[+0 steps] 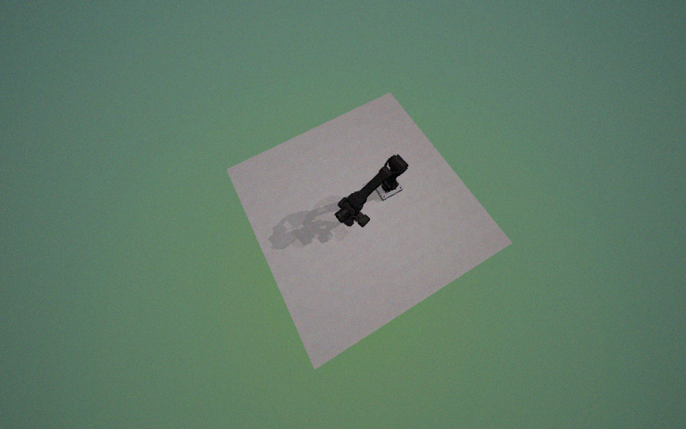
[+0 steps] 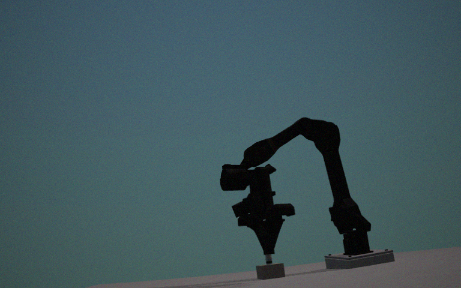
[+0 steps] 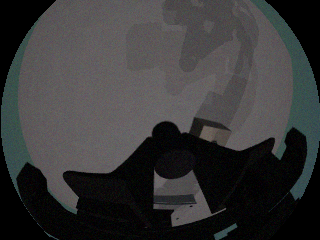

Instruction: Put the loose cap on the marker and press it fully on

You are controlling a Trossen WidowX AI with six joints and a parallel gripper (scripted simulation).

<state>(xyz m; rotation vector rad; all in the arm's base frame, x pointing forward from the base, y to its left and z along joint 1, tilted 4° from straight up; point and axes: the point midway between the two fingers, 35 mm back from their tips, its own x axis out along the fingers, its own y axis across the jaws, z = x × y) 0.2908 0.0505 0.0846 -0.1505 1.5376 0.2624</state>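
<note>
Right now my gripper tip is 90 mm to the left of the holder block, 60 mm above it and 30 mm past it. The rest, counted from my gripper tip: dark cap (10 mm above).
</note>
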